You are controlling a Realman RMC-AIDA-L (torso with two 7-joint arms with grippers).
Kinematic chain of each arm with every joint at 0, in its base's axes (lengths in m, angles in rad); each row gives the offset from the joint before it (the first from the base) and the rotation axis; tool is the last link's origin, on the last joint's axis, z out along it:
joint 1: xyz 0 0 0.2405 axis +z
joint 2: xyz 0 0 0 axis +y
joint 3: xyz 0 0 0.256 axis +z
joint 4: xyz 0 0 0 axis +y
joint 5: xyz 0 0 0.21 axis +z
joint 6: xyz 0 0 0 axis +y
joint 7: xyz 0 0 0.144 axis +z
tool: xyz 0 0 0
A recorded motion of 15 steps. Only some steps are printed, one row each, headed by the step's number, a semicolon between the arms.
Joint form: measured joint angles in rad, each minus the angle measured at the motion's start. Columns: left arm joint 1, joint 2, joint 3, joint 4, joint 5, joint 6, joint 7; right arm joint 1, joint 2, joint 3, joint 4, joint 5, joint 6, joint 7.
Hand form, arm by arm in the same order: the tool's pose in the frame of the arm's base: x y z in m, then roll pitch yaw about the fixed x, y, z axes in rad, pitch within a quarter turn. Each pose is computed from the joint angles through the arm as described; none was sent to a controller.
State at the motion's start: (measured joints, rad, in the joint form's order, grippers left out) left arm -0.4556 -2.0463 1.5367 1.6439 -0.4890 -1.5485 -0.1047; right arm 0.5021 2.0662 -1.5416 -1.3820 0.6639 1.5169 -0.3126
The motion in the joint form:
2: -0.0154 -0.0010 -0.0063 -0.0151 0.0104 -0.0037 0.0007; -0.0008 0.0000 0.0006 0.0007 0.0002 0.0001 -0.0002
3: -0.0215 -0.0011 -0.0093 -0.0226 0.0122 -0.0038 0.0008; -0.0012 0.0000 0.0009 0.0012 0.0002 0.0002 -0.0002
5: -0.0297 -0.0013 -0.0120 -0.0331 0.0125 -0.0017 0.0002; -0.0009 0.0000 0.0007 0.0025 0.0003 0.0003 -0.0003
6: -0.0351 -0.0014 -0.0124 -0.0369 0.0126 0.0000 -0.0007; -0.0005 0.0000 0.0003 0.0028 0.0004 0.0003 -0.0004
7: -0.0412 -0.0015 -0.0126 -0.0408 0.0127 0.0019 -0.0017; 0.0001 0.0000 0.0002 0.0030 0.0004 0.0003 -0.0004
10: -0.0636 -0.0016 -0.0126 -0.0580 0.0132 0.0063 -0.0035; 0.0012 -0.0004 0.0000 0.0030 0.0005 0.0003 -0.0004
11: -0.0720 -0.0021 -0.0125 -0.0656 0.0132 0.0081 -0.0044; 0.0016 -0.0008 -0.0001 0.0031 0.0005 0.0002 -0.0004
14: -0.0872 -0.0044 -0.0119 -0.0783 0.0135 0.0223 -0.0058; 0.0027 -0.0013 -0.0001 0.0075 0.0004 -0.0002 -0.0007
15: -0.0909 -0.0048 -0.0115 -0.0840 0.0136 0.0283 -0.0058; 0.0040 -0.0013 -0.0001 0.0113 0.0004 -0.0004 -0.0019
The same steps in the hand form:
2: -0.1697 0.3358 0.0192 -2.5321 -0.1376 1.1414; 0.1867 0.3247 -0.0265 -2.7504 -0.1379 -0.9403
3: -0.1697 0.3371 0.0192 -2.5307 -0.1368 1.1432; 0.1869 0.3247 -0.0264 -2.7504 -0.1380 -0.9414
5: -0.1693 0.3388 0.0186 -2.5310 -0.1364 1.1449; 0.1871 0.3246 -0.0266 -2.7507 -0.1389 -0.9420
6: -0.1682 0.3399 0.0182 -2.5313 -0.1369 1.1428; 0.1870 0.3246 -0.0267 -2.7509 -0.1394 -0.9416
7: -0.1669 0.3411 0.0179 -2.5315 -0.1374 1.1400; 0.1868 0.3247 -0.0268 -2.7509 -0.1395 -0.9411
10: -0.1628 0.3451 0.0161 -2.5317 -0.1341 1.1319; 0.1866 0.3249 -0.0267 -2.7506 -0.1397 -0.9400
11: -0.1614 0.3465 0.0152 -2.5324 -0.1325 1.1300; 0.1865 0.3250 -0.0266 -2.7502 -0.1398 -0.9396
14: -0.1575 0.3502 0.0132 -2.5350 -0.1383 1.1191; 0.1873 0.3251 -0.0268 -2.7499 -0.1417 -0.9420
15: -0.1569 0.3514 0.0125 -2.5355 -0.1402 1.1168; 0.1877 0.3252 -0.0272 -2.7504 -0.1438 -0.9428

